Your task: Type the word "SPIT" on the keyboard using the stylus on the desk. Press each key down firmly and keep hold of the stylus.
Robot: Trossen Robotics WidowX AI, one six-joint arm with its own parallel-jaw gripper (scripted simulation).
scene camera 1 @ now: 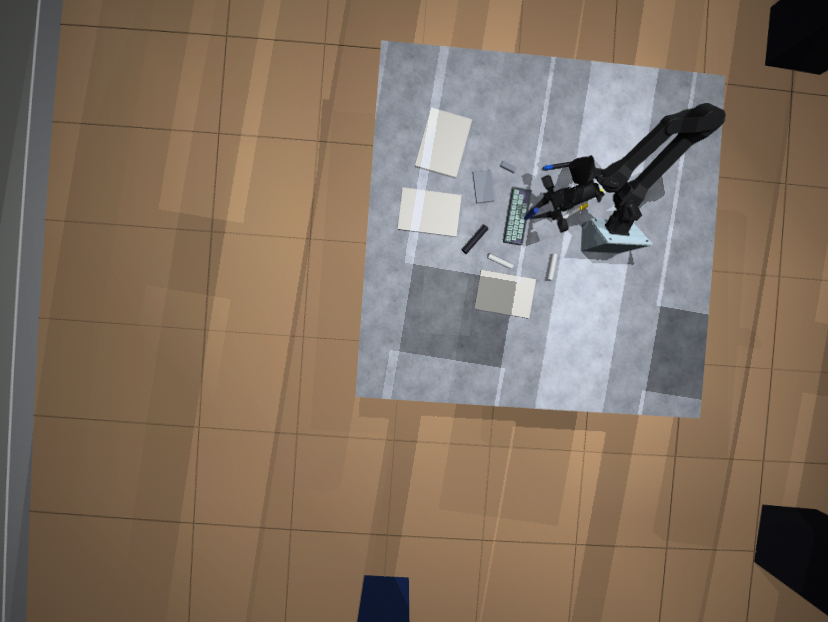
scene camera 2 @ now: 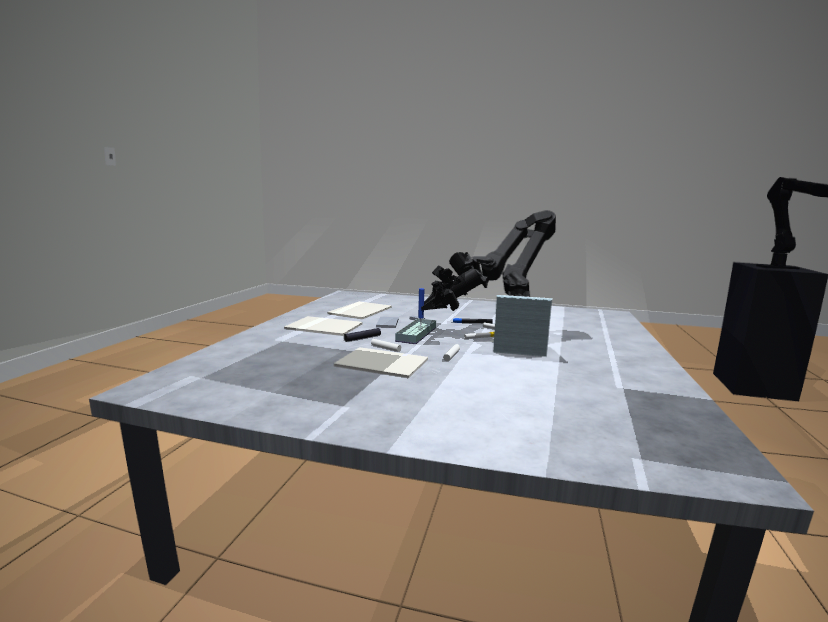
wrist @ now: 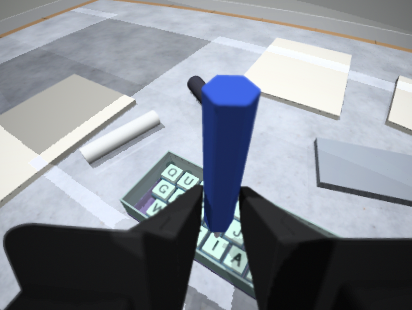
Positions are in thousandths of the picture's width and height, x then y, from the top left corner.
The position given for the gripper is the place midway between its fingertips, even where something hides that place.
Note:
In view: the gripper (scene camera 2: 509, 496) and a blue stylus (wrist: 557, 331).
The gripper shows as well in scene camera 1 (scene camera 1: 639, 346) and in the wrist view (wrist: 535, 624).

